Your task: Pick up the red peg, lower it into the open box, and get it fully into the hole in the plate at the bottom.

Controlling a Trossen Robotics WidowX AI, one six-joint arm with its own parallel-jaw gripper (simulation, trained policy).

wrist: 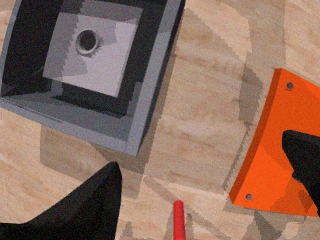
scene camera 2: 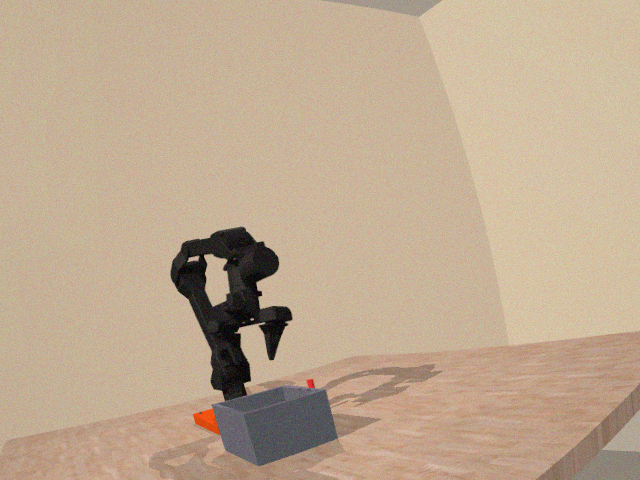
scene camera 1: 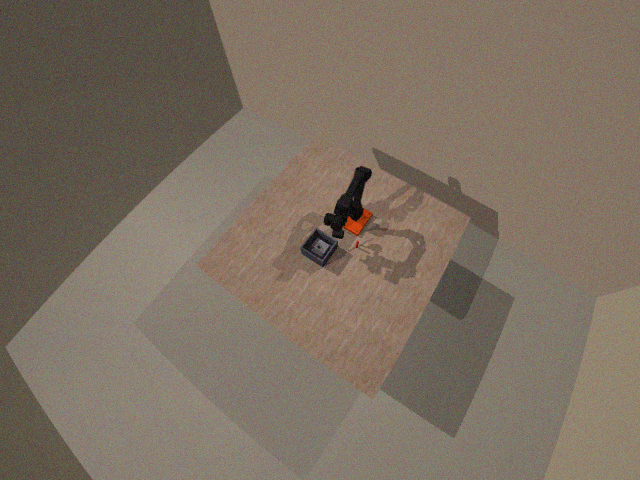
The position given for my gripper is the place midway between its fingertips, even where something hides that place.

Observation:
In view: my gripper [scene camera 2: 254, 362] and a grey box [scene camera 2: 263, 427].
The grey box shows as well in the wrist view [wrist: 121, 123]. My gripper also shows in the wrist view [wrist: 205, 155].

